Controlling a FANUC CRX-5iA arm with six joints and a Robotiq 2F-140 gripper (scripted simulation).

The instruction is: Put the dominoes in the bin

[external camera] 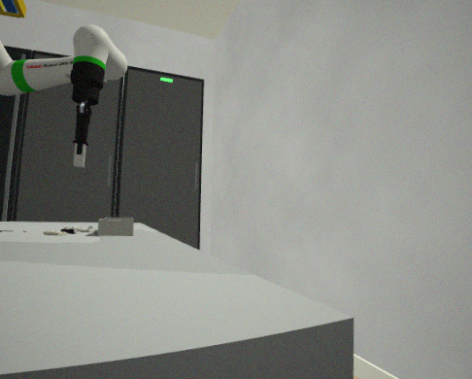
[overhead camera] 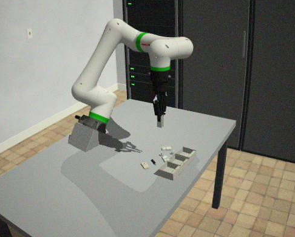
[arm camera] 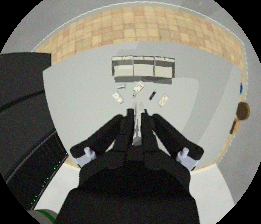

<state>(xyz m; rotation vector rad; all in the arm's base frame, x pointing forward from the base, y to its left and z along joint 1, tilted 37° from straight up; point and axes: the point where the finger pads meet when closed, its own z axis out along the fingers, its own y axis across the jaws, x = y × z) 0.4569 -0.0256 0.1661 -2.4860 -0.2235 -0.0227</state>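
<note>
The pale two-compartment bin block lies 12 cm ahead of my hand, 1 cm to the right of it and 20 cm below it. From my hand the other things lie so: small dark object 6 cm to the right, 21 cm below; cream domino 1 cm behind, 11 cm to the right, 21 cm below.
</note>
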